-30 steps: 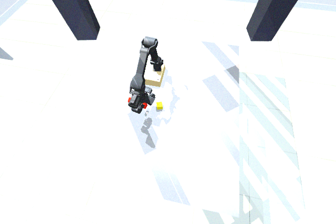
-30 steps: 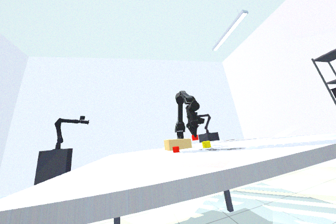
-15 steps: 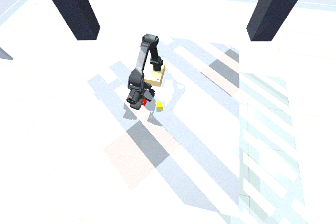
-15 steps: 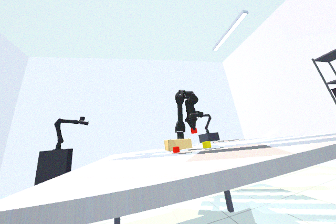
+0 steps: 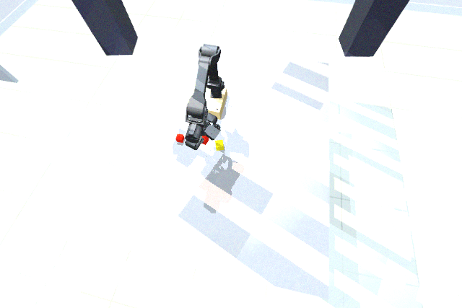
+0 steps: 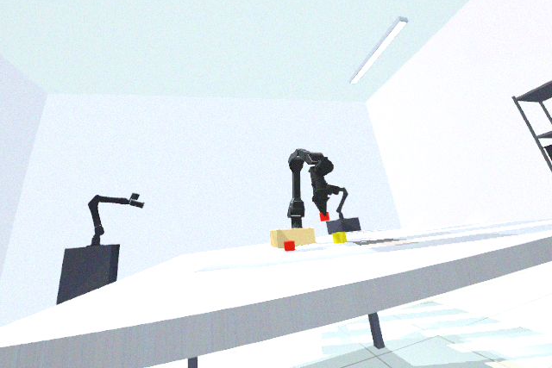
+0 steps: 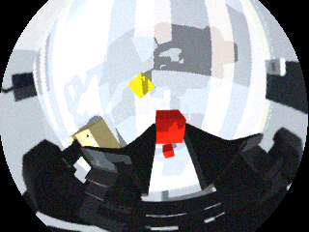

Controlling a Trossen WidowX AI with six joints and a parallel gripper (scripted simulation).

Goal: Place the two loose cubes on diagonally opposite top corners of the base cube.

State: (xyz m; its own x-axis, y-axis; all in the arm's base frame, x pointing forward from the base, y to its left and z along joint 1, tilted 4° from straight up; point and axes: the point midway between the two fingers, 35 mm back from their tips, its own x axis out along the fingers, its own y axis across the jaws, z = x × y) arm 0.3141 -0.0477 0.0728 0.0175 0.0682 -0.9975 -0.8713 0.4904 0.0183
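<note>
The yellow cube is 1 cm behind my gripper tip, 7 cm to the left of it and 9 cm below it.
</note>
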